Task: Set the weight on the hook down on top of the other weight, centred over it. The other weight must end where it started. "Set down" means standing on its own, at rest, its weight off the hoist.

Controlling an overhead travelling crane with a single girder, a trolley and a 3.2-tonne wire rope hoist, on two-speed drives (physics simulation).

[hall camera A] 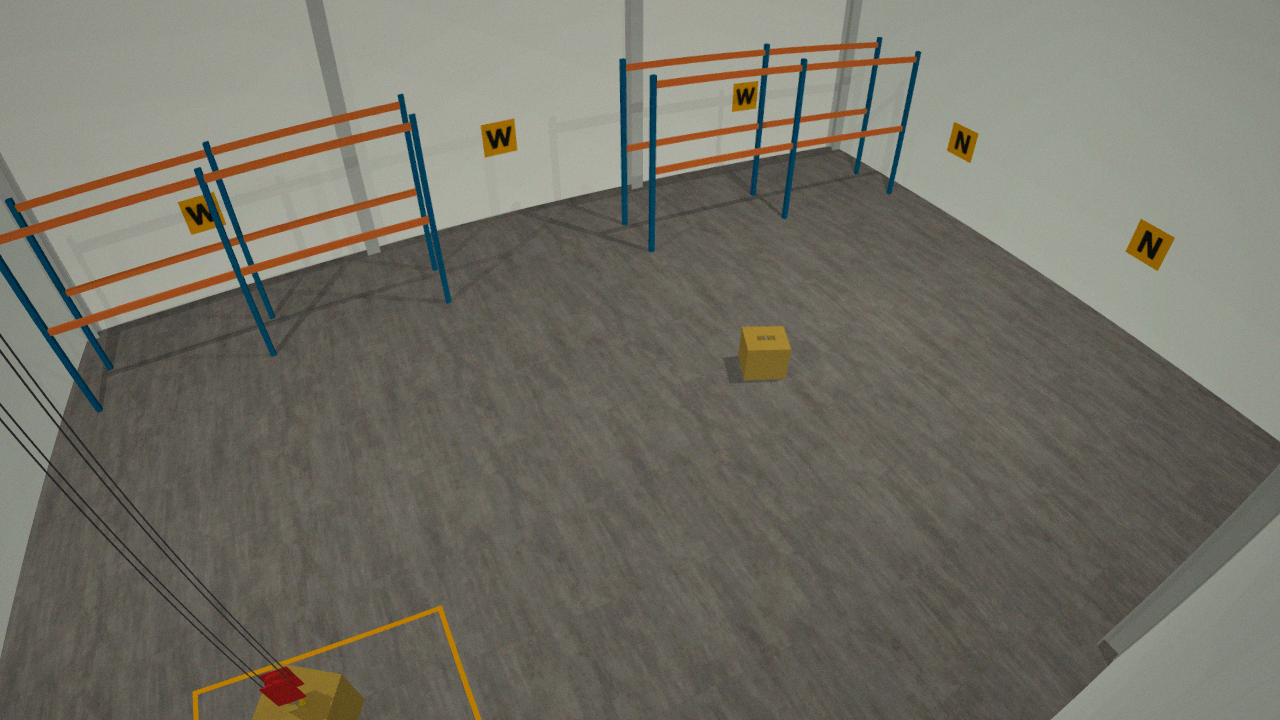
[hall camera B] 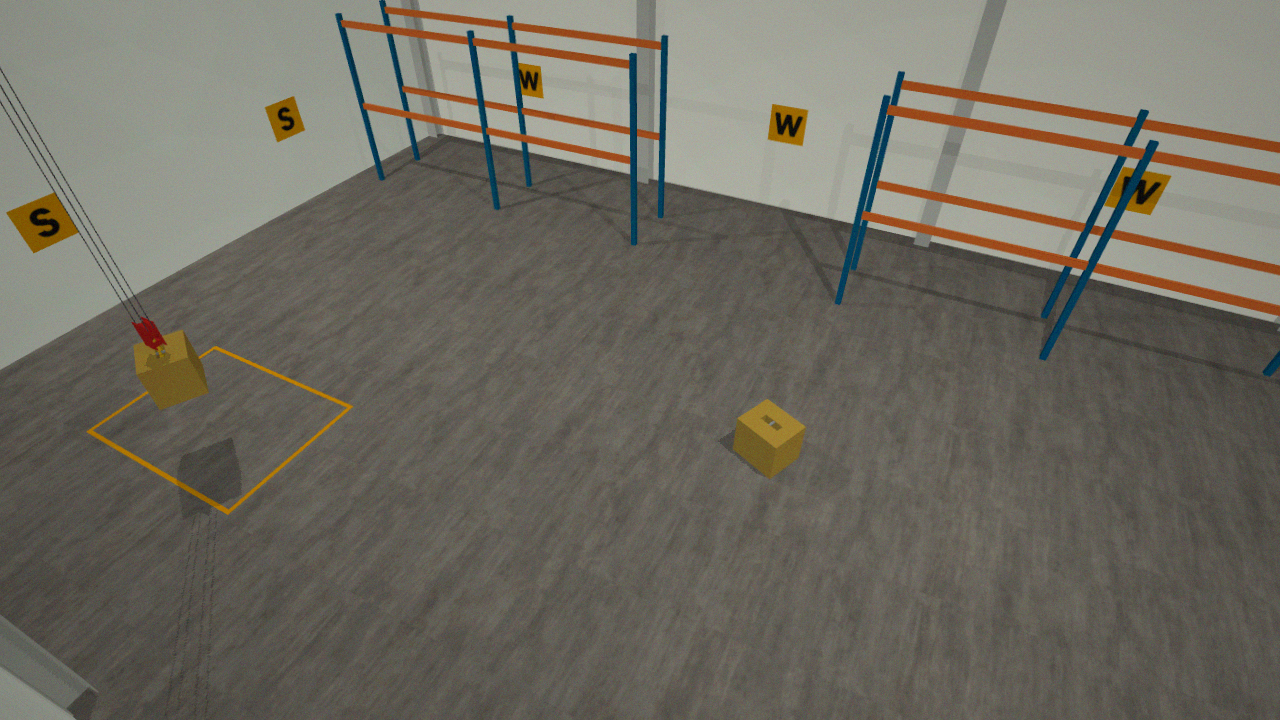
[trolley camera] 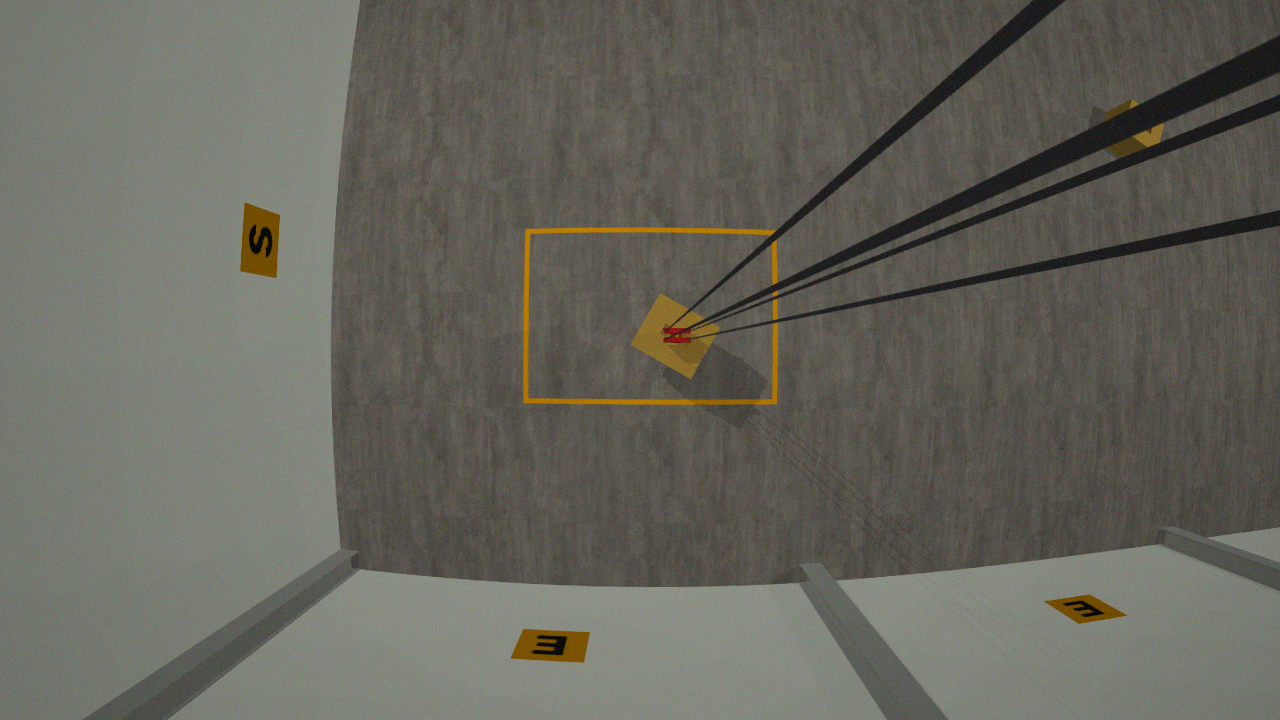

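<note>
A yellow box-shaped weight (hall camera A: 344,694) (hall camera B: 174,383) (trolley camera: 659,313) hangs on my hook, my gripper (hall camera A: 284,687) (hall camera B: 150,334) (trolley camera: 677,334), below the red hook block. It is off the floor, and its shadow lies apart from it on the floor. It is cut by the lower edge in hall camera A. In the trolley view it hangs turned relative to the marked rectangle. The other yellow weight (hall camera A: 765,360) (hall camera B: 769,440) (trolley camera: 1145,137) stands on the floor, far from the hanging one. Ropes partly hide it in the trolley view.
An orange marked rectangle (hall camera A: 358,636) (hall camera B: 281,377) (trolley camera: 626,230) is on the floor beneath the hanging weight. Two blue and orange racks stand along the W wall, one (hall camera A: 442,268) (hall camera B: 633,152) towards the S wall, the other (hall camera A: 652,161) (hall camera B: 1066,313) towards the N wall.
</note>
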